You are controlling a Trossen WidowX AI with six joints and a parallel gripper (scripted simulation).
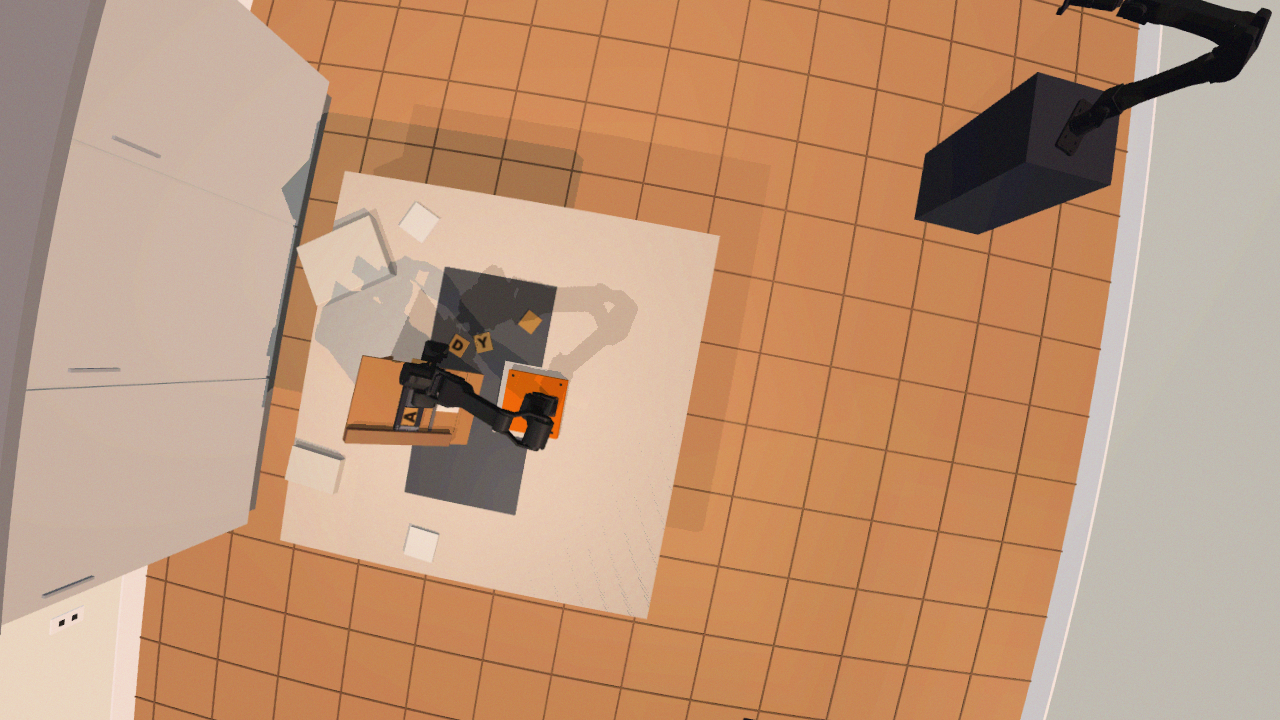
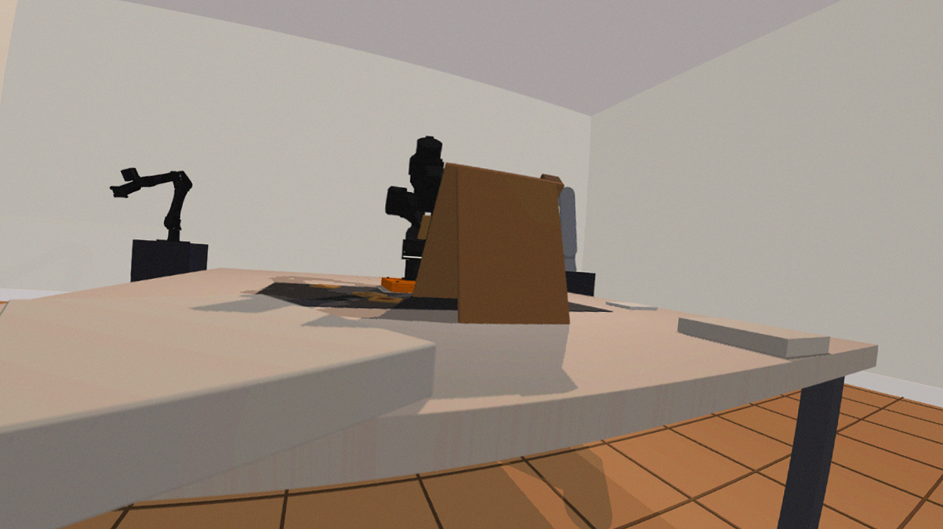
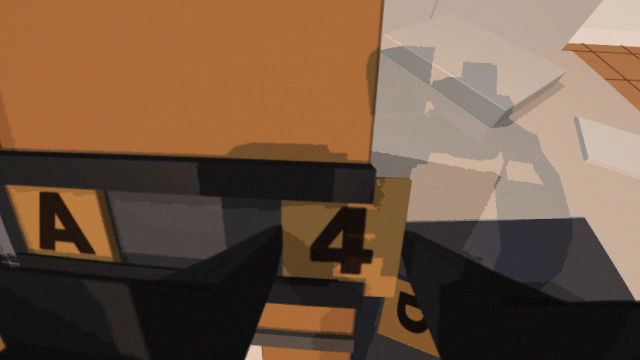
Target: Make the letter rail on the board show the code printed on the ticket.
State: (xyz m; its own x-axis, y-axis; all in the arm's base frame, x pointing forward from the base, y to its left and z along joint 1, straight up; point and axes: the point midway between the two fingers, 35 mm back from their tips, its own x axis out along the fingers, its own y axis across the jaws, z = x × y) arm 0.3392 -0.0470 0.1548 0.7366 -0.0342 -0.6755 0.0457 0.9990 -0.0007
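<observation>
Now: the white ticket 90 mm to the left of my gripper tip, 80 mm below it and 60 mm behind it. Round my gripper tip: tile marked d 150 mm below, 80 mm to the right, 30 mm behind; then tile marked y 150 mm below, 110 mm to the right, 110 mm behind; then blank tile 250 mm behind, 200 mm to the right, 150 mm below.
</observation>
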